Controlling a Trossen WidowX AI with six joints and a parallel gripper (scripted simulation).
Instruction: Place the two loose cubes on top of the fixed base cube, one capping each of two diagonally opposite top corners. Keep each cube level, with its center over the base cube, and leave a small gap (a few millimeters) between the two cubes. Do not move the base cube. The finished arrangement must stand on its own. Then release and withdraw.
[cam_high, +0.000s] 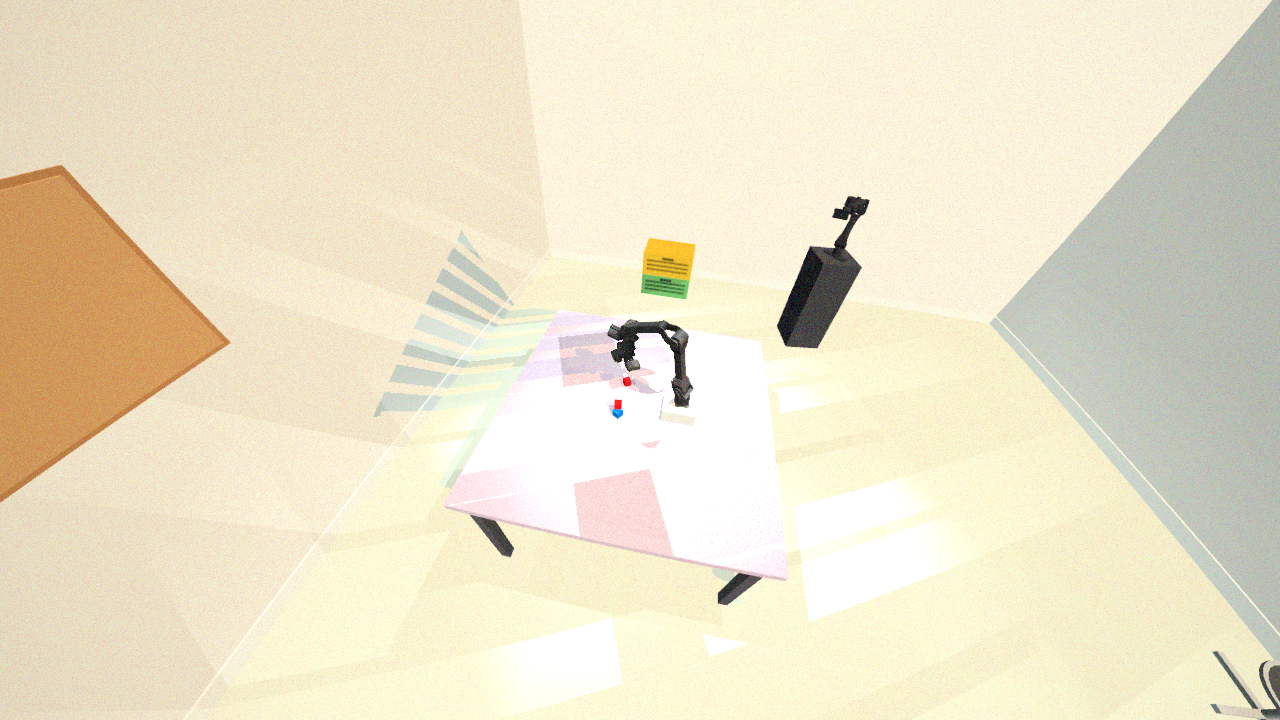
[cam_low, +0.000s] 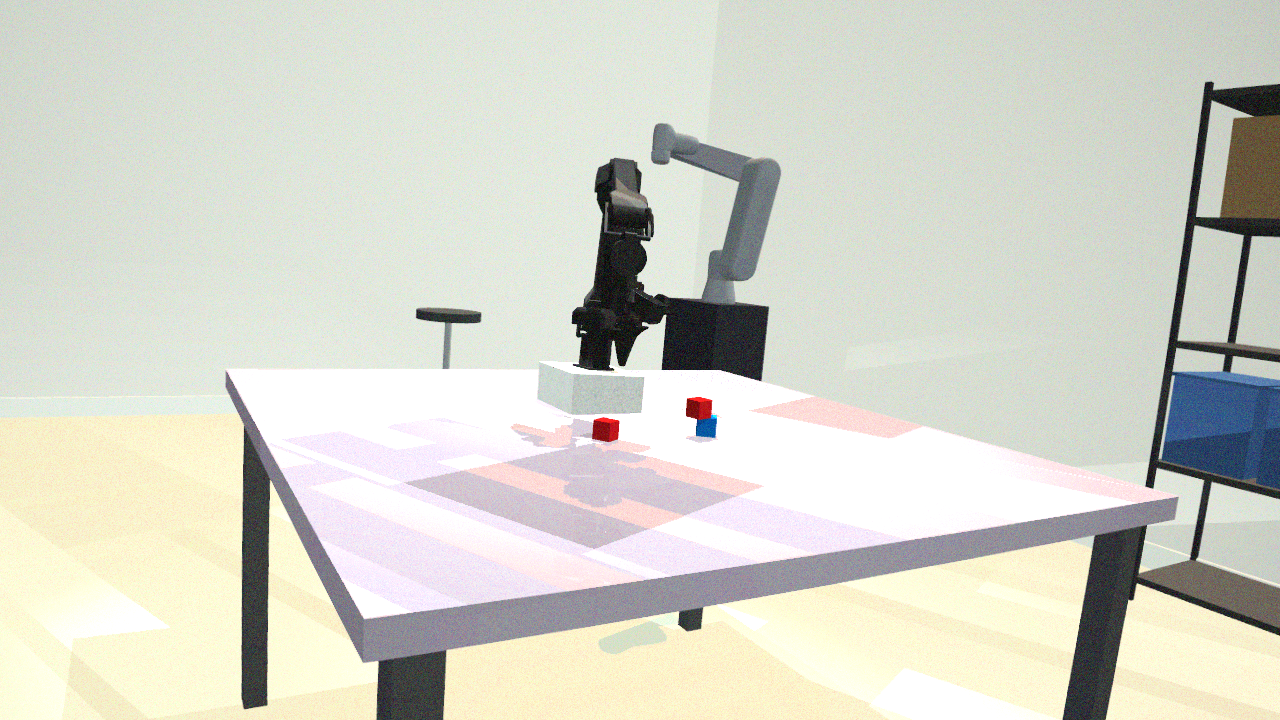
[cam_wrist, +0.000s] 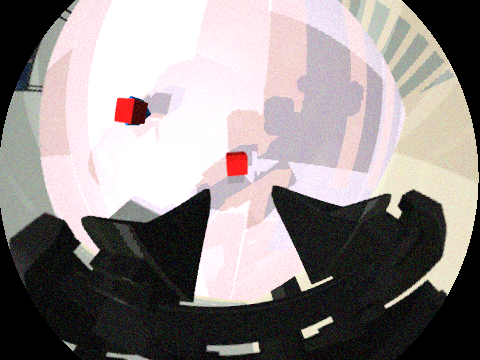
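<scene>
The blue cube lies 30 mm ahead of my gripper tip, 200 mm to the left of it and 110 mm below it.
</scene>
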